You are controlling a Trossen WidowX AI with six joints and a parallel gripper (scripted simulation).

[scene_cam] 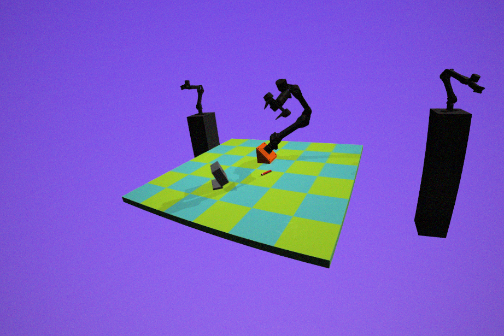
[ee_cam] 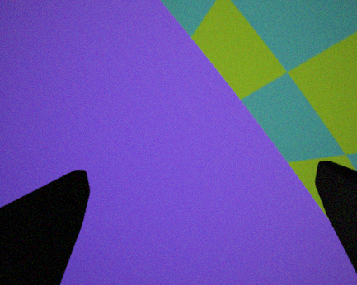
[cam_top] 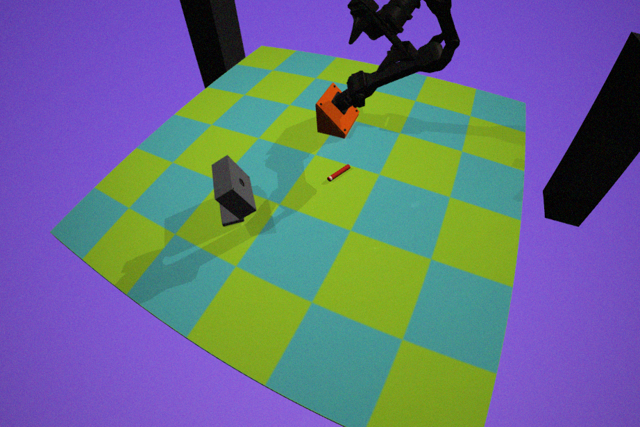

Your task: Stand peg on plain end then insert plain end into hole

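Now: gripper tip 80 mm to the left of the peg and 390 mm above it. Round my gripper tip: grey foot (200 mm ahead, 320 mm to the right, 390 mm below); grey sloped panel (190 mm ahead, 300 mm to the right, 320 mm below).
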